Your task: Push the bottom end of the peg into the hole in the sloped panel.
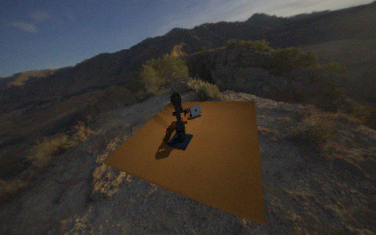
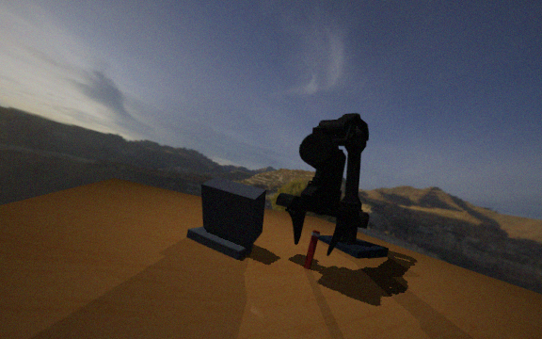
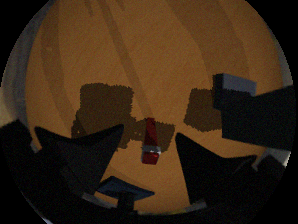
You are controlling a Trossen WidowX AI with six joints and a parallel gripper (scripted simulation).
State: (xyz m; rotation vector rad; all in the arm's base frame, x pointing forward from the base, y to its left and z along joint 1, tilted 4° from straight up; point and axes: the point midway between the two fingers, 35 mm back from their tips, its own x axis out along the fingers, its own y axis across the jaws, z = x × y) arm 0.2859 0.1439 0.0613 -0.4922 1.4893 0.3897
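The sloped panel lies 140 mm ahead of my gripper tip, 120 mm to the right of it and 40 mm above it. From my gripper tip the other things lie so: flat dark foot: 160 mm ahead, 100 mm to the right, 30 mm below; red peg: 20 mm above.
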